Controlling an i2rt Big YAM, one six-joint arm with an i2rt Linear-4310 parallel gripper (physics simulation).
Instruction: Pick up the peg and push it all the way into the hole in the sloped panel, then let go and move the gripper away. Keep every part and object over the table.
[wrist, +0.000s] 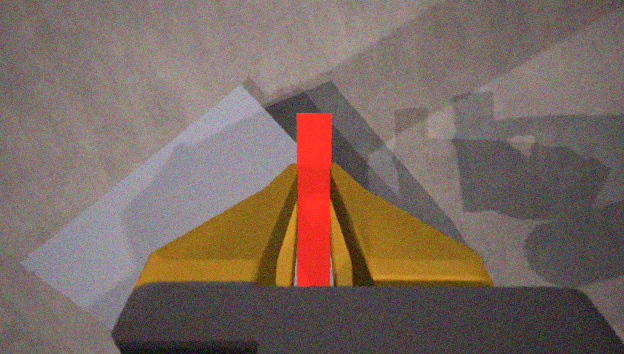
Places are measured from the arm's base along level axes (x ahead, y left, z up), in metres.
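Pixels of known places: gripper, fingertip midpoint: (313, 177).
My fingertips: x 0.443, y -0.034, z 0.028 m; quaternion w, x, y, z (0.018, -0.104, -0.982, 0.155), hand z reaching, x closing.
Ahead of a thing's pixels: the offset from my fingertips to its top centre. "pt": to the spot under its first point. Level surfaces: height alone.
A red peg @(dx +0.003, dy +0.015, dz +0.021 m) (314, 145) stands out past the fingertips in the middle of the wrist view, with its long side running up the view. My gripper (313, 177) is shut on the peg, with one yellow finger on each side of it. The sloped panel shows beyond the peg as a pale blue-grey face @(pt dx +0.047, dy -0.009, dz -0.014 m) (200, 170) on the left and a dark side (345, 120) on the right. The peg overlaps the panel's upper edge in this view. No hole shows; that part may be hidden behind the peg and fingers. I cannot tell whether the peg touches the panel.
The grey-brown table top @(dz -0.094 m) (125, 60) lies around the panel. Dark shadows fall across the table at the right, and a shadow lies over part of the pale face. The dark gripper body covers the bottom of the view.
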